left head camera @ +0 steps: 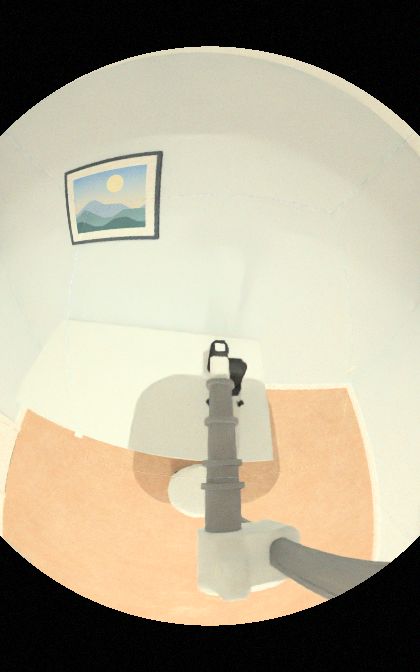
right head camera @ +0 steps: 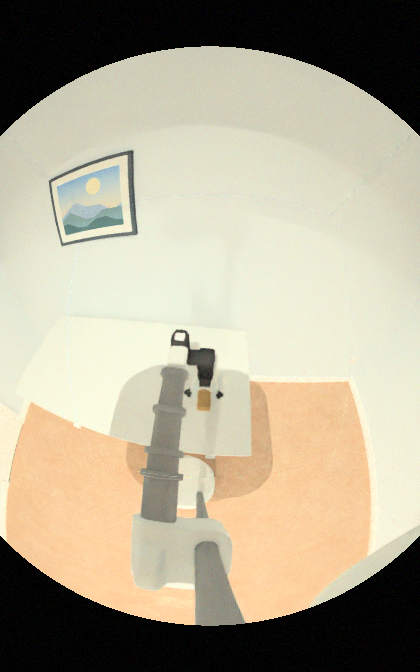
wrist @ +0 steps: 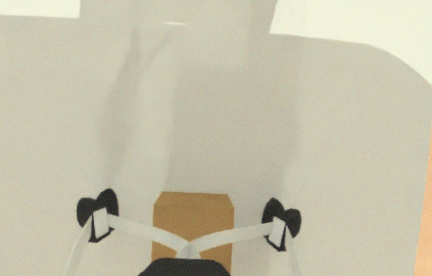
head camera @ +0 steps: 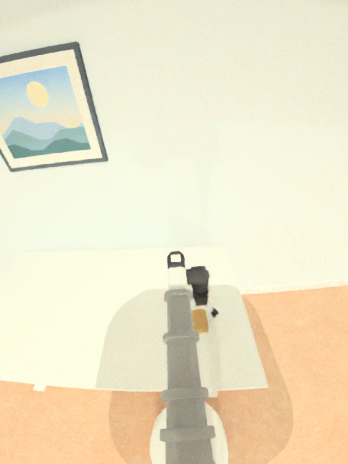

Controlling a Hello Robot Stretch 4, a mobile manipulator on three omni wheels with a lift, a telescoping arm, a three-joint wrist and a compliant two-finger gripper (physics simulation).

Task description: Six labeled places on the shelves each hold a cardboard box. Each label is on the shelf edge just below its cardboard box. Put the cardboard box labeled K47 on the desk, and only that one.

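A brown cardboard box (head camera: 200, 322) (right head camera: 203, 401) (wrist: 192, 210) is at the right part of the white desk (head camera: 75, 320) (left head camera: 100, 370) (right head camera: 90, 360) (wrist: 350, 125) and appears to rest on its top. No label shows on it, and the shelves with their labels do not show. My gripper (right head camera: 204, 394) (wrist: 191, 210) is open around the box. In the wrist view the black fingertips stand well apart from it, with a gap on each side. The black palm hides the near end of the box. In the left head view the arm hides the box.
My telescoping arm (head camera: 182, 360) (left head camera: 222, 445) (right head camera: 165, 440) reaches over the desk. A pale round object (head camera: 159, 440) (left head camera: 185, 490) (right head camera: 195, 480) is at the desk's front edge. A wall with a framed picture (head camera: 45, 115) (left head camera: 112, 200) (right head camera: 92, 200) stands behind. Orange floor (head camera: 310, 350) lies right of the desk.
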